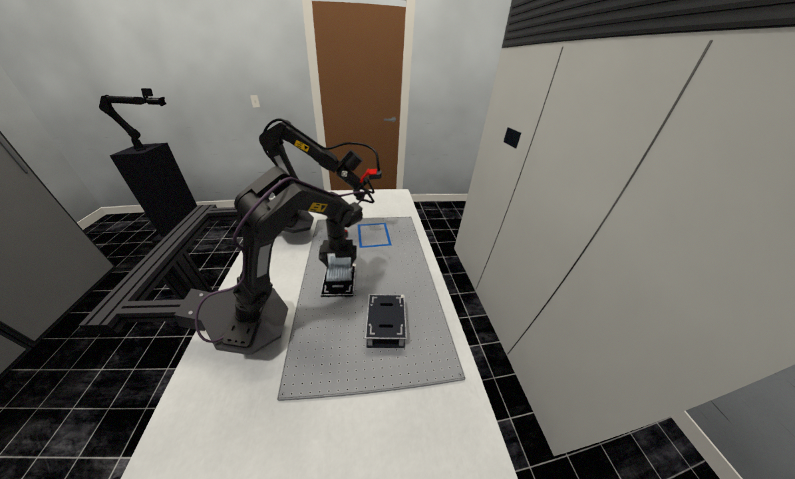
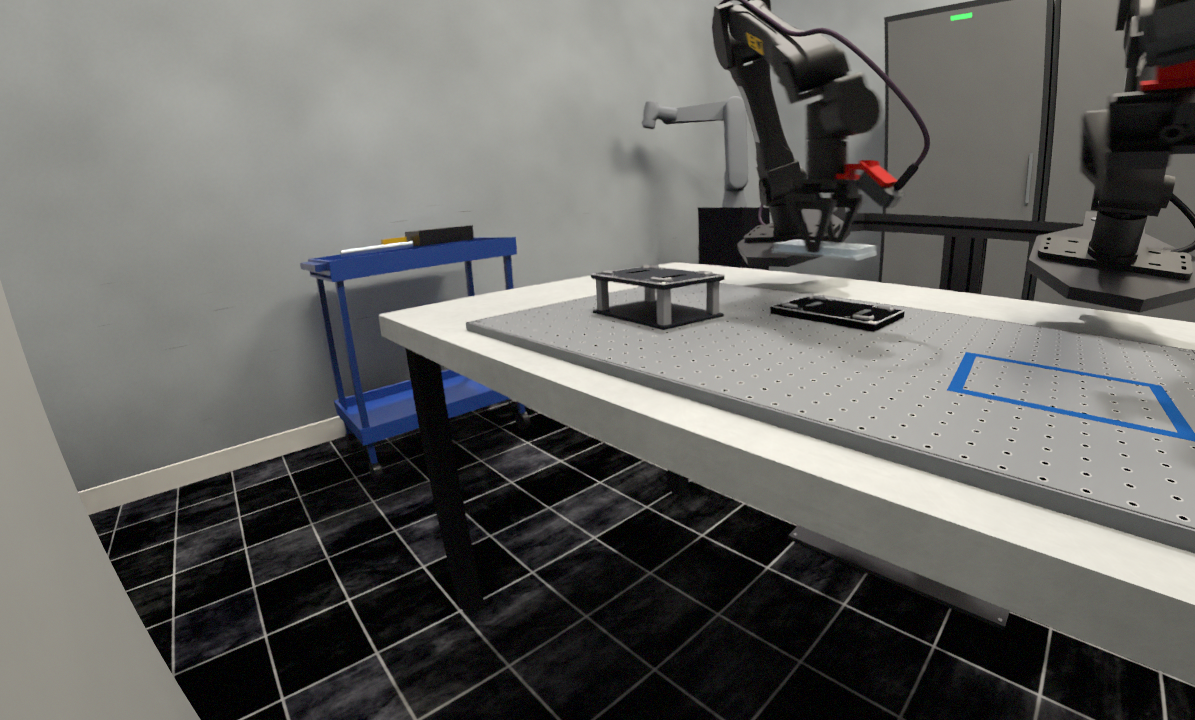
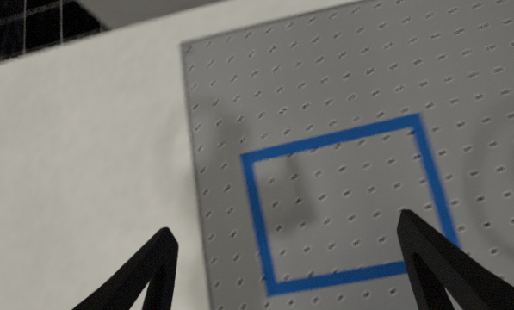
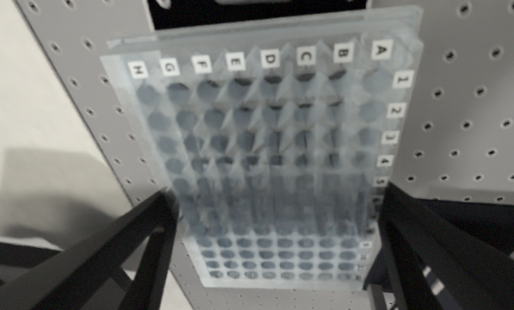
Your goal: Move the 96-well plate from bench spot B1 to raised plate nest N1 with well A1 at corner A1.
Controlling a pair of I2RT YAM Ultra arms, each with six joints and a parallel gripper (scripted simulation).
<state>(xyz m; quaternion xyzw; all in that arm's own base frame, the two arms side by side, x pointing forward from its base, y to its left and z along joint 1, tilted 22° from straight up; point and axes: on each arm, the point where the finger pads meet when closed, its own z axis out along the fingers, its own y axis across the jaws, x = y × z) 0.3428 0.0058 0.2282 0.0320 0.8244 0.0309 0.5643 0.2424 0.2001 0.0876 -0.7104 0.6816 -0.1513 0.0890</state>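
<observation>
Now: the black nest plate 10 cm below my right hand, 2 cm to the left of it and 1 cm behind it. From my right hand the other things lie so: clear 96-well plate 1 cm below.
</observation>
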